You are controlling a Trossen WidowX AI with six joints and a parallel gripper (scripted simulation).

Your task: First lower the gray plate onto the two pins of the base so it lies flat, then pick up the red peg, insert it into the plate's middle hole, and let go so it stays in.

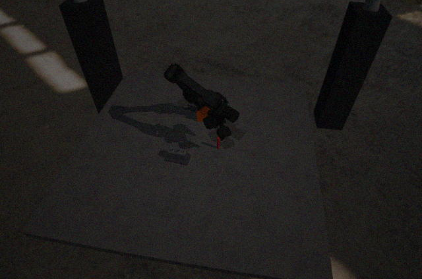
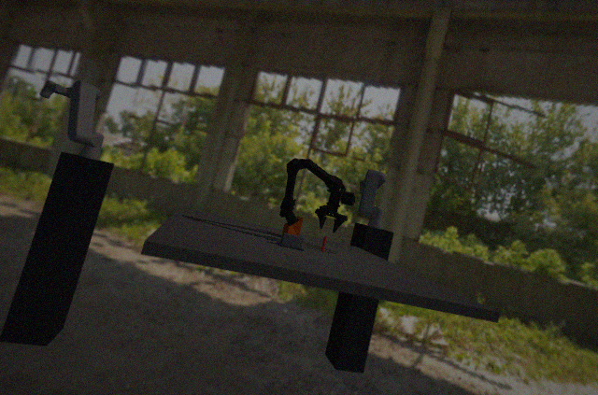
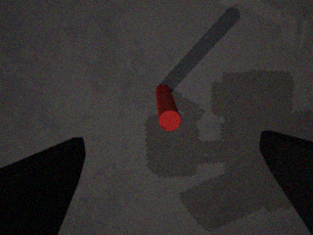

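Now: the red peg 70 mm below my gripper tip. From my gripper tip the other things lie so: gray plate: 200 mm to the right, 100 mm ahead, 60 mm below; then base: 200 mm to the right, 100 mm below, 100 mm ahead.
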